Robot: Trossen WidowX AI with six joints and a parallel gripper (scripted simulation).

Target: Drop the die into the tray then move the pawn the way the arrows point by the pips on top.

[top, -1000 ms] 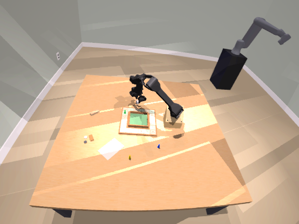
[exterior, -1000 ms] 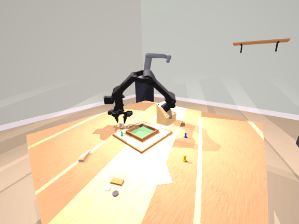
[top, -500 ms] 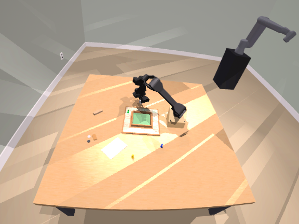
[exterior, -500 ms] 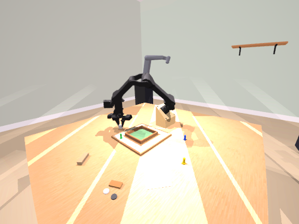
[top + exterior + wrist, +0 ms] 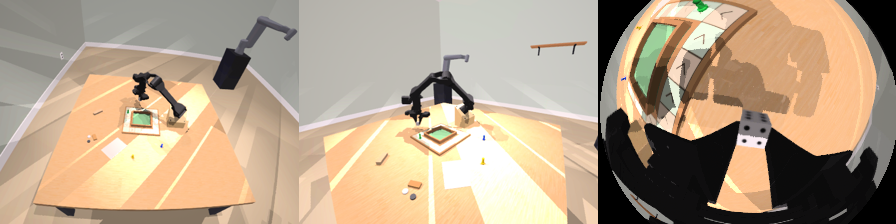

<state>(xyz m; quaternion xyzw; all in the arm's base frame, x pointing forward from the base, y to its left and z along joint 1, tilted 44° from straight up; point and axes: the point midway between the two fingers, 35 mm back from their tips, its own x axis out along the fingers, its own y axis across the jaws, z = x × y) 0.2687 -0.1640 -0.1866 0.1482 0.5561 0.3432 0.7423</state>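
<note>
The green pawn lies 110 mm ahead of my gripper tip, 150 mm to the left of it and 10 mm below it. The rest, counted from my gripper tip: dice tray (230 mm to the left, 30 mm below); then grey die (right at my gripper tip); then blue pawn (120 mm behind, 480 mm to the left, 20 mm below).
</note>
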